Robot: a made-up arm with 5 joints.
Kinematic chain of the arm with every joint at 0, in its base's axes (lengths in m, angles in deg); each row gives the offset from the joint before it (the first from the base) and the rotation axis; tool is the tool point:
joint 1: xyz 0 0 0.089 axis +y
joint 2: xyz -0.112 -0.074 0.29 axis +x
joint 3: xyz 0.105 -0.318 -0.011 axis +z
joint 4: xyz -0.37 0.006 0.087 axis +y
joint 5: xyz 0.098 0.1 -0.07 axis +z
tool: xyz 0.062 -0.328 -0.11
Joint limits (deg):
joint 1: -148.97..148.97
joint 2: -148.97..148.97
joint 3: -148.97..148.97
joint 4: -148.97..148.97
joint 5: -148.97..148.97
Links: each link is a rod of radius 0.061 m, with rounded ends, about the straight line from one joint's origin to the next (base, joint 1, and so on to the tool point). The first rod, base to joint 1, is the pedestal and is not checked.
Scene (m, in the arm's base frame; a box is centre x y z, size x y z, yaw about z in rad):
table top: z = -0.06
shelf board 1: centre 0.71 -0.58 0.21 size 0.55 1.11 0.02 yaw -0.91
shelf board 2: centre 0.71 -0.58 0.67 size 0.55 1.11 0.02 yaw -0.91
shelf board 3: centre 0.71 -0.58 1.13 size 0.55 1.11 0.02 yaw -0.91
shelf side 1: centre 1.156 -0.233 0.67 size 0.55 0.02 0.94 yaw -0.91
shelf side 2: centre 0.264 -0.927 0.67 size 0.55 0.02 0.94 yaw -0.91
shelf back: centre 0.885 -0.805 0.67 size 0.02 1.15 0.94 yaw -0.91
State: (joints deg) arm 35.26 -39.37 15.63 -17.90 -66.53
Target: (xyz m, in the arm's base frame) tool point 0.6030 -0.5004 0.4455
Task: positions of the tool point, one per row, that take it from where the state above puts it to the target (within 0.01 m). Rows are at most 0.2 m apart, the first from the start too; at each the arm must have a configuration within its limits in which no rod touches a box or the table.
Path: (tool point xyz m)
1: -0.1805 -0.4698 0.6608
2: -0.2138 -0.3690 0.5259
3: -0.1722 -0.2896 0.3928
4: -0.0700 -0.2406 0.2932
5: 0.0667 -0.2223 0.2488
6: 0.2079 -0.2274 0.2661
7: 0.3295 -0.2445 0.3374
8: 0.4185 -0.2631 0.4455
9: 0.4830 -0.3134 0.4458
10: 0.5361 -0.3716 0.4454
11: 0.5764 -0.4350 0.4448
12: 0.6030 -0.5004 0.4455

